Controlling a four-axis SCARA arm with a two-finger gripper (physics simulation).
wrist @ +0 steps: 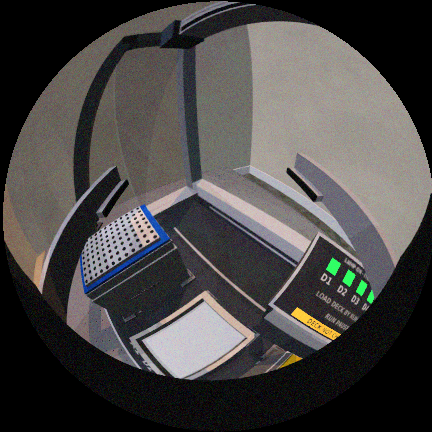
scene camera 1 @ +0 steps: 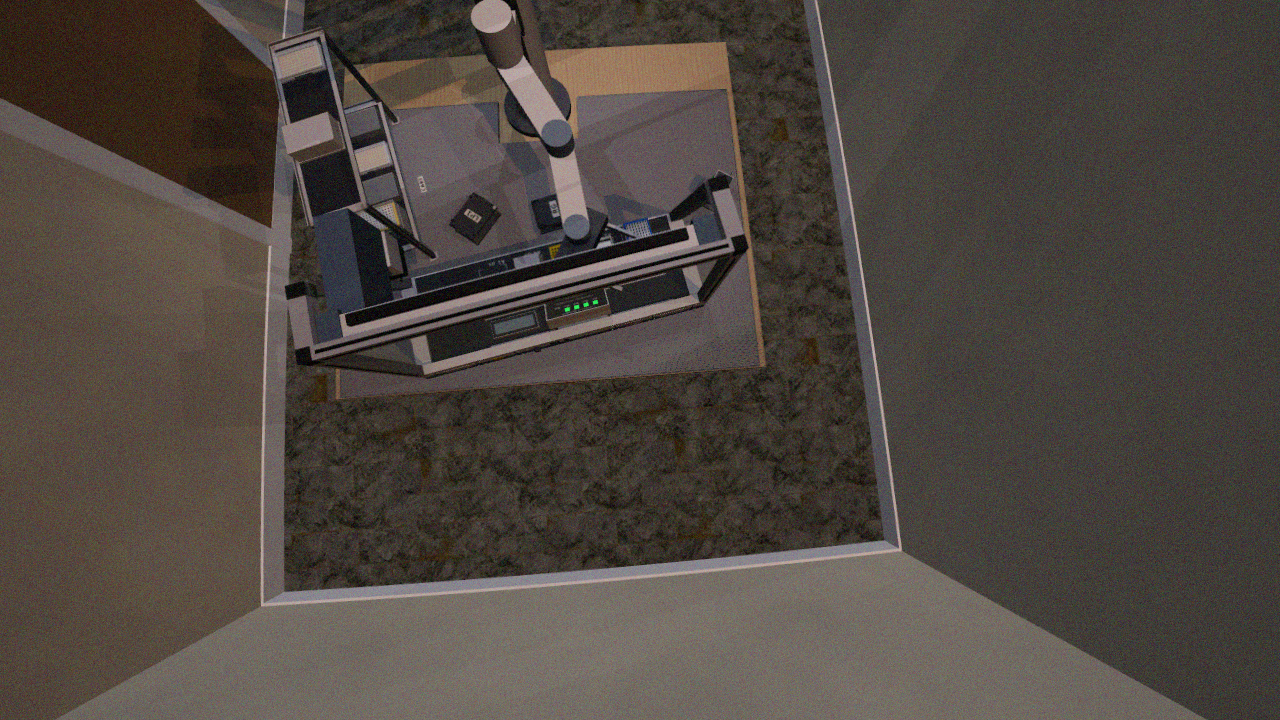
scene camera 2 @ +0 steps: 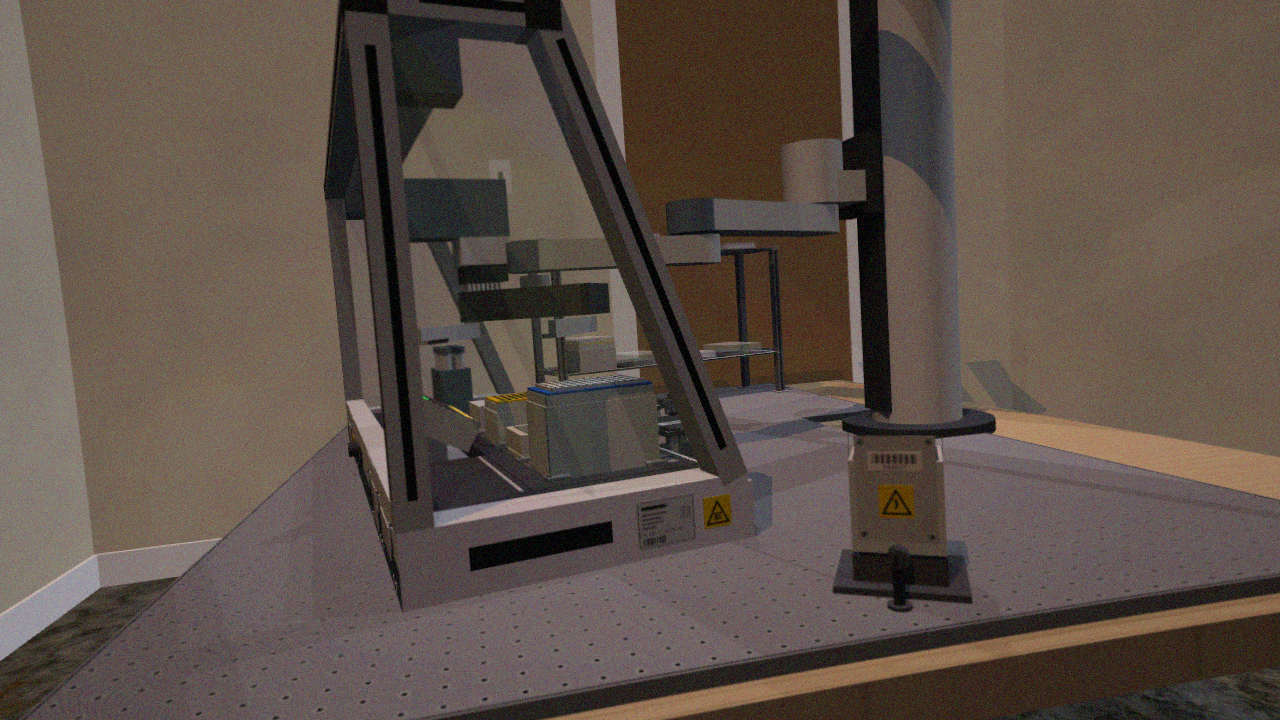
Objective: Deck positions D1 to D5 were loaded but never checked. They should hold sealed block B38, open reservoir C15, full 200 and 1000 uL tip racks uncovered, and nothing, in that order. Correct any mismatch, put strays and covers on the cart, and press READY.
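Frame: origin at the arm's base, x ahead, y left, z up, level; centimetres.
Seen in the pictures: gripper, fingertip midpoint: (wrist: 205,160) (scene camera 2: 483,333); arm's base at its link origin: (scene camera 2: 916,428).
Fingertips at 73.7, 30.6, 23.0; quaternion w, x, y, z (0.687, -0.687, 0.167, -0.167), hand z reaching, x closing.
Observation:
Pixels of each thing's middle, then the offset from my fingertips to it, as dx, dy, dz.
- blue-rimmed tip rack at the middle of its body: (scene camera 2: 591,423) (wrist: 129,263) (scene camera 1: 639,244) -11.2, +3.1, -11.1
- pale open trough at the middle of its body: (wrist: 189,344) -8.9, -9.1, -14.4
- yellow tip rack at the middle of its body: (scene camera 2: 534,415) (scene camera 1: 567,264) -6.6, -21.3, -12.9
- shelved cart at the middle of its body: (scene camera 2: 661,327) (scene camera 1: 360,162) -42.2, -83.9, -3.9
My gripper (wrist: 205,160) (scene camera 2: 511,329) is open and empty, inside the deck frame above the D1 and D2 end. A blue-rimmed tip rack (wrist: 122,245) (scene camera 2: 590,429) (scene camera 1: 637,228) stands uncovered at the D1 end, partly behind the left finger in the wrist view. A pale open trough (wrist: 200,340) sits beside it at D2; its label is unreadable. A yellow tip rack (wrist: 292,360) (scene camera 2: 507,398) (scene camera 1: 554,250) stands beyond the trough. The READY button cannot be made out. The shelved cart (scene camera 1: 360,78) (scene camera 2: 776,317) stands at the left in scene camera 1, holding several pale boxes.
A status panel (wrist: 320,295) (scene camera 1: 581,306) shows green lamps beside D1 to D4. The pipetting head (scene camera 2: 483,252) hangs close to my hand in scene camera 2. Sloping frame posts (scene camera 2: 640,250) flank the deck. Two dark labelled blocks (scene camera 1: 475,217) (scene camera 1: 544,213) lie on the table.

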